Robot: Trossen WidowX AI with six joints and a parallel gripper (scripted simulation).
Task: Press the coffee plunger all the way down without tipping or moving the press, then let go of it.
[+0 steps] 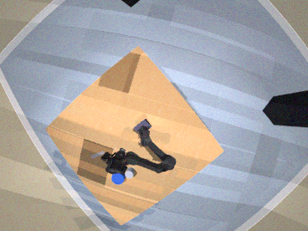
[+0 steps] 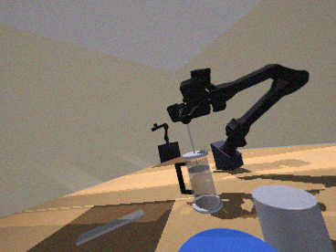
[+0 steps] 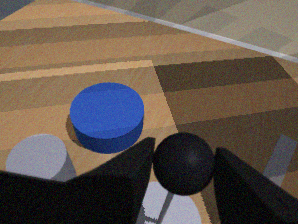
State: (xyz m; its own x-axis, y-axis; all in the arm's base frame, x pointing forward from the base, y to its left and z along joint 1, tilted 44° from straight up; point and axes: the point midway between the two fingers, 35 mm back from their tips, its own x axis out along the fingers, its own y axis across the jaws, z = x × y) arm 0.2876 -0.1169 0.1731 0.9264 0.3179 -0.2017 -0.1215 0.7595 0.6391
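Right now my gripper tip is 120 mm above the coffee press, 20 mm to the left of it and 10 mm past it. Round my gripper tip: flat grey bar 230 mm below, 170 mm to the right, 160 mm ahead.
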